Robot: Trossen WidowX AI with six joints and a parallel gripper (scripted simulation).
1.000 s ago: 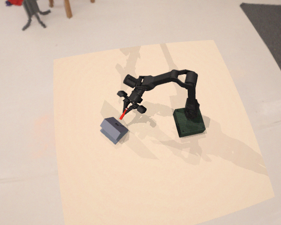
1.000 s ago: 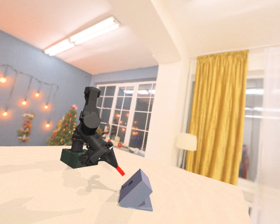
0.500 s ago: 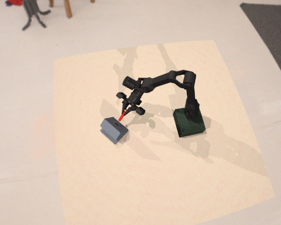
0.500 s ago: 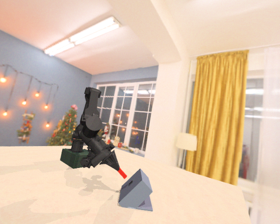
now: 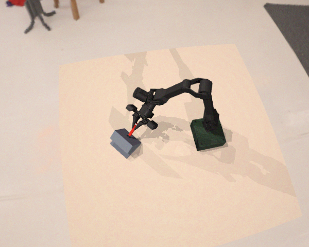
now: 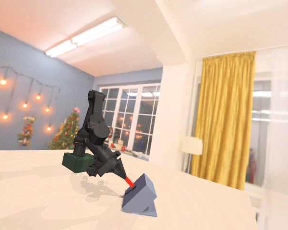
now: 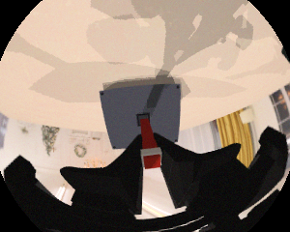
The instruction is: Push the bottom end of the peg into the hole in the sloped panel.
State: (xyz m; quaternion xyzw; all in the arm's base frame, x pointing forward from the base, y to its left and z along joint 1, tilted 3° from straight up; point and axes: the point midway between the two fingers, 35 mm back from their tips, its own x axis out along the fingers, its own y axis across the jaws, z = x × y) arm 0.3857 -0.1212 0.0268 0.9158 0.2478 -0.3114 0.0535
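My gripper tip is 1 cm to the left of the thin red peg, 1 cm below it and 1 cm past it. From my gripper tip the other things lie so: grey-blue sloped panel (5 cm below, 5 cm ahead, 3 cm to the left).
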